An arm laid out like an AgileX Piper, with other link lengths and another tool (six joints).
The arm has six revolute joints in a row. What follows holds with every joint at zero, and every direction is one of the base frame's.
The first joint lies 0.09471 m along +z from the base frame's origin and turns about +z.
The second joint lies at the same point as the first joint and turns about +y.
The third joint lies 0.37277 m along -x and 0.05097 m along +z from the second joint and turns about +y.
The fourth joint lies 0.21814 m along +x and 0.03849 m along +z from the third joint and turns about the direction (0.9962, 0, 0.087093).
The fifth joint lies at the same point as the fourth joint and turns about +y.
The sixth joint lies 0.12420 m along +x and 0.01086 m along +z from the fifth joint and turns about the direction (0.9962, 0, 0.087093).
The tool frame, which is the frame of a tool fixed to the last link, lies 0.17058 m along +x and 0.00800 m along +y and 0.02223 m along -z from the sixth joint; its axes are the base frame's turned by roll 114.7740, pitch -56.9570 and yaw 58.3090 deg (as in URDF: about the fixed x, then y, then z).
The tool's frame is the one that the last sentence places.
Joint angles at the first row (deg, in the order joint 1, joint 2, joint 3, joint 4, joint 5, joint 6):
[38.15, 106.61, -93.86, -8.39, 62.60, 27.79]
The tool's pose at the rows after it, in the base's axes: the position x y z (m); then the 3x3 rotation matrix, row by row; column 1 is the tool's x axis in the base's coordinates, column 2 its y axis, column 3 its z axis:
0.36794 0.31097 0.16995; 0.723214 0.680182 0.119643; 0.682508 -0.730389 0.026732; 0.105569 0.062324 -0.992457
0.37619 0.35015 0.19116; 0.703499 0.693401 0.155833; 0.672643 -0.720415 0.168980; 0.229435 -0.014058 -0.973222
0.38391 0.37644 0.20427; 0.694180 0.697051 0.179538; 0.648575 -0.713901 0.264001; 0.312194 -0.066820 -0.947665
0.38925 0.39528 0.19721; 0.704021 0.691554 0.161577; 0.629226 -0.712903 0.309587; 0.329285 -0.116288 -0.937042
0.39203 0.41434 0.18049; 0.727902 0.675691 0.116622; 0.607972 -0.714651 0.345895; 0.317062 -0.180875 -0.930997
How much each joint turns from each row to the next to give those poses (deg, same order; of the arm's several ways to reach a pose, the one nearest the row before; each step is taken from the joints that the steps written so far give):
[0.00, -0.41, -3.87, 7.25, -3.34, -3.32]
[0.00, 0.00, -1.06, 5.99, -5.66, -1.87]
[0.00, 0.38, -0.13, 4.28, -4.78, -1.22]
[0.00, 2.01, -0.19, 3.32, -2.61, -0.53]
[0.00, 2.92, -0.30, 3.87, -1.72, -0.22]

